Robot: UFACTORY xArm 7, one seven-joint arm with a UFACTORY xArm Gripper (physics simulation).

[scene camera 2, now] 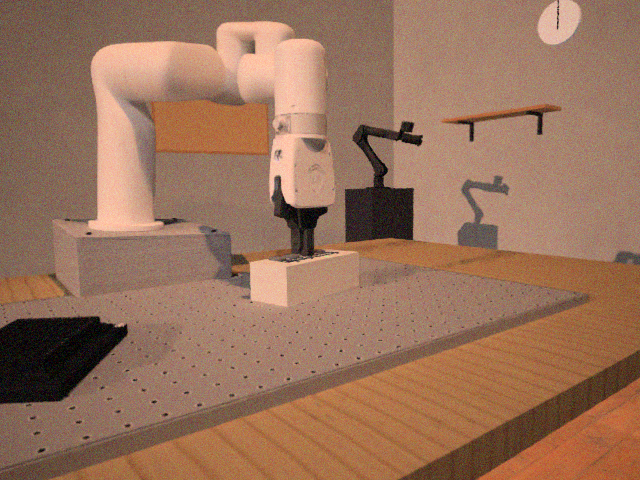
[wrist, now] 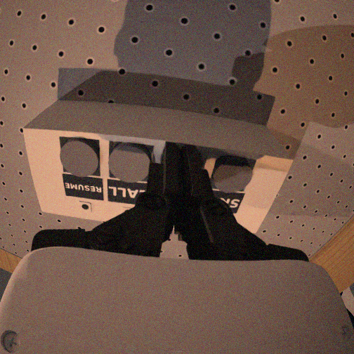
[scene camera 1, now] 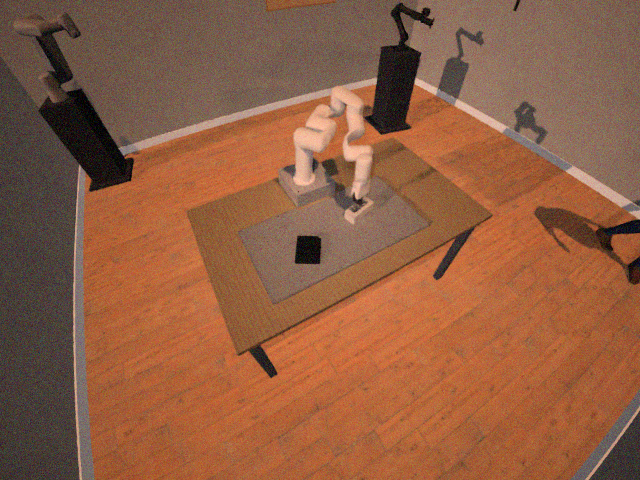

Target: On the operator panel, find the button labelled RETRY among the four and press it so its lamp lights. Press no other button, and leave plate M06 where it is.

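Frame: origin at the arm's base, x right, y ahead, z up, level; millimetres.
Seen in the pictures: gripper, fingertip midpoint: (scene camera 2: 302, 254) (scene camera 1: 358, 203); arm's base, link origin: (scene camera 2: 126, 227) (scene camera 1: 304, 178).
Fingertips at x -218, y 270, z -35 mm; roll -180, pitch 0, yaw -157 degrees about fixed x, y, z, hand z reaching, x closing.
Offsets run from my fingertips to a thing's top centre. Level surfaces: height alone.
The white operator panel @[dx +2, dy +22, dz +3 mm] (scene camera 1: 351, 215) (scene camera 2: 321, 279) (wrist: 44, 175) sits on the grey perforated board. In the wrist view its round grey buttons include one labelled RESUME (wrist: 79, 157), one whose label shows as "ALL" (wrist: 130, 162), and one whose label starts with "SK" (wrist: 232, 175). My gripper (scene camera 1: 357, 199) (scene camera 2: 302, 253) (wrist: 175, 165) is shut and empty, pointing down with its tips at the panel's top, between the "ALL" and "SK" buttons. It hides the button there and its label; contact cannot be told. The small lamp (wrist: 85, 206) by RESUME is dark. No M06 marking is readable.
A black flat object @[dx +347, dy +158, dz -27 mm] (scene camera 1: 308, 250) (scene camera 2: 46, 356) lies on the grey board @[dz -53 mm] (scene camera 1: 361, 248) (scene camera 2: 232, 356), apart from the panel. The arm's grey base block (scene camera 1: 310, 193) (scene camera 2: 155, 263) stands behind the board on the wooden table @[dz -66 mm] (scene camera 1: 217, 273) (scene camera 2: 465, 408).
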